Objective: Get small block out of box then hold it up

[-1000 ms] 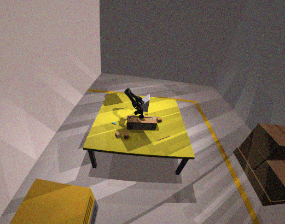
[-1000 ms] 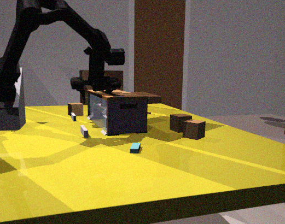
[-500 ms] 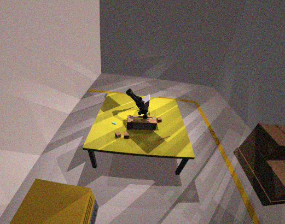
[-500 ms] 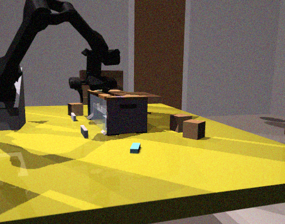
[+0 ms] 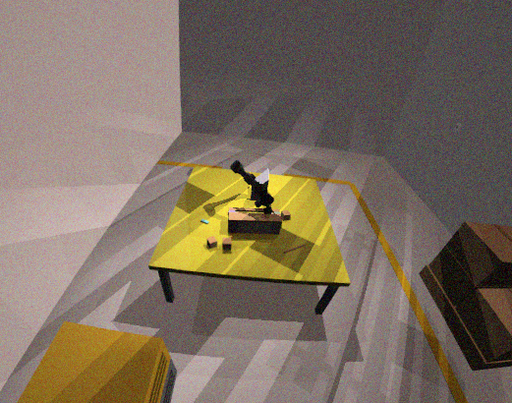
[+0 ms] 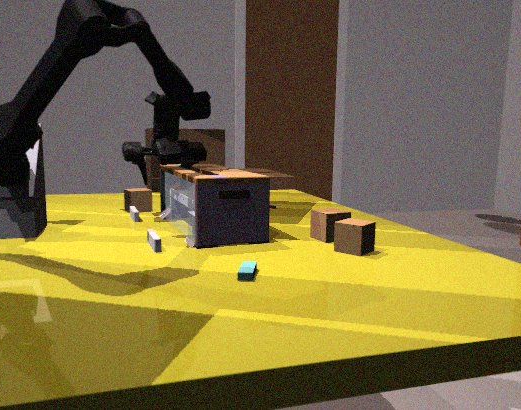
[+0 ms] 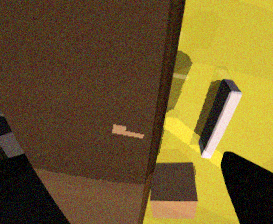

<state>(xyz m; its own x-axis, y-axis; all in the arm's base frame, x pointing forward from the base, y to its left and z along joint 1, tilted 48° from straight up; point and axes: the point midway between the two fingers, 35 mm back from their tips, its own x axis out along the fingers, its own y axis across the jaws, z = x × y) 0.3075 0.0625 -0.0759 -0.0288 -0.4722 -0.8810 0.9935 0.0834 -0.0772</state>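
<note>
Right now my gripper tip is 3 cm to the right of the small block, 3 cm short of it and 3 cm above it. Also, from my gripper tip: teal piece 48 cm to the right, 9 cm ahead, 8 cm below.
</note>
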